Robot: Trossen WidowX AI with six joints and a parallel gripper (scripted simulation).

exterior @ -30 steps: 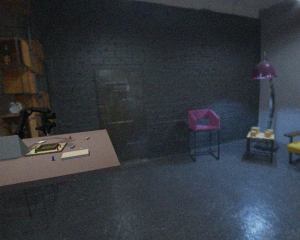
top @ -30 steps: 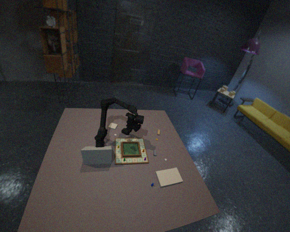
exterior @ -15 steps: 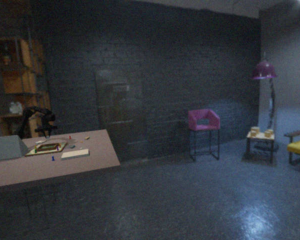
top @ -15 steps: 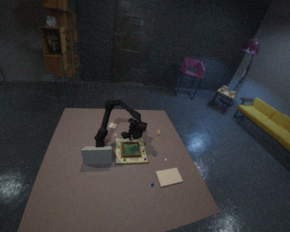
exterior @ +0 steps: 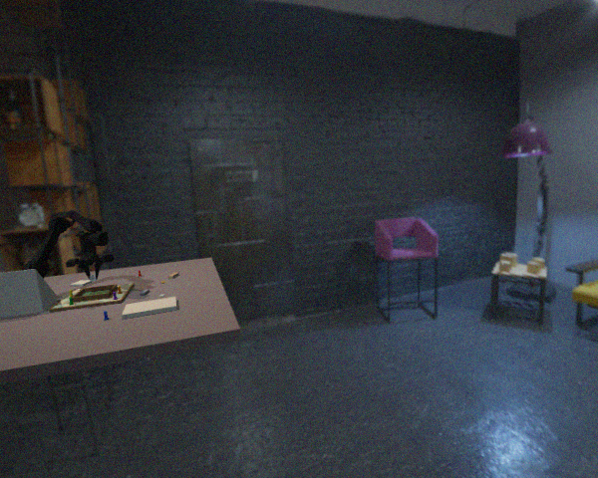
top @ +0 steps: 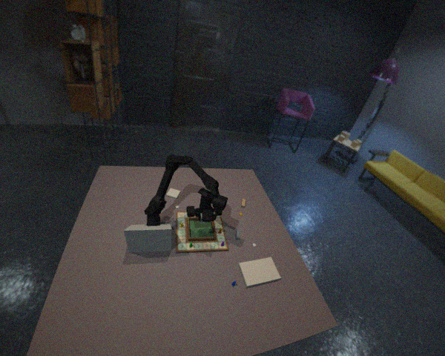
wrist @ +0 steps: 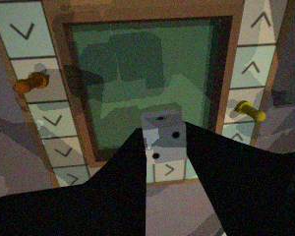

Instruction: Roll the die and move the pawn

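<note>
The orange pawn lies 10 cm ahead of my gripper tip, 6 cm below it and 5 cm to the right of it. The rest, counted from my gripper tip: green pawn (10 cm to the right, 9 cm behind, 6 cm below); then green tray (8 cm below); then die (right at my gripper tip).
</note>
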